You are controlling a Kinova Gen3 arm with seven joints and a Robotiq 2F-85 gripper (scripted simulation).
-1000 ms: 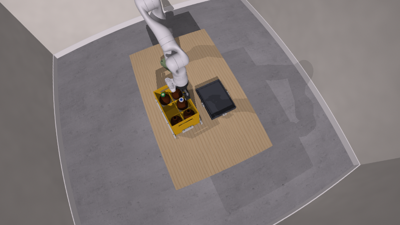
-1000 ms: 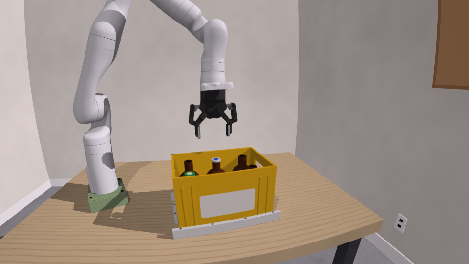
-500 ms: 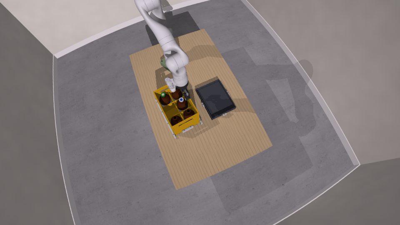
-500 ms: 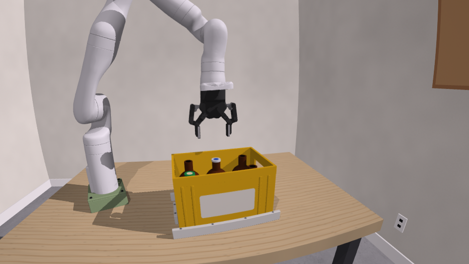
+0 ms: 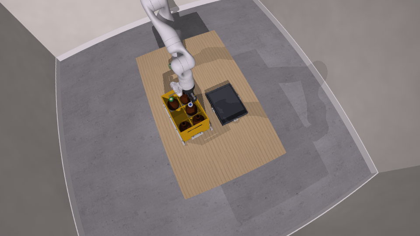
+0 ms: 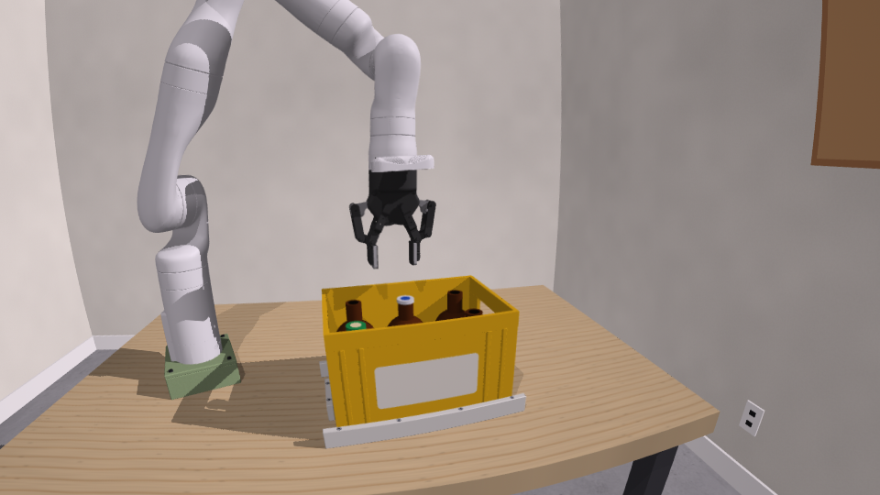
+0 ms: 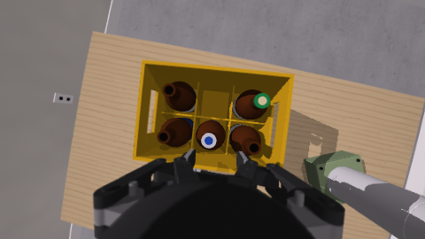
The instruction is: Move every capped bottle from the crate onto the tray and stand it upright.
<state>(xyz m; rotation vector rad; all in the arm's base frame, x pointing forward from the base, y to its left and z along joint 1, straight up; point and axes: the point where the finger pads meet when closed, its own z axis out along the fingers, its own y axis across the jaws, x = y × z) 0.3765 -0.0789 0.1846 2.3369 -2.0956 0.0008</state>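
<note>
My hand is 15 cm above the yellow crate, 5 cm to the left of it and 2 cm short of it. Also, from my hand: dark tray (22 cm to the left, 22 cm below, 5 cm ahead); then blue-capped brown bottle (14 cm below, 2 cm ahead, 1 cm to the right).
</note>
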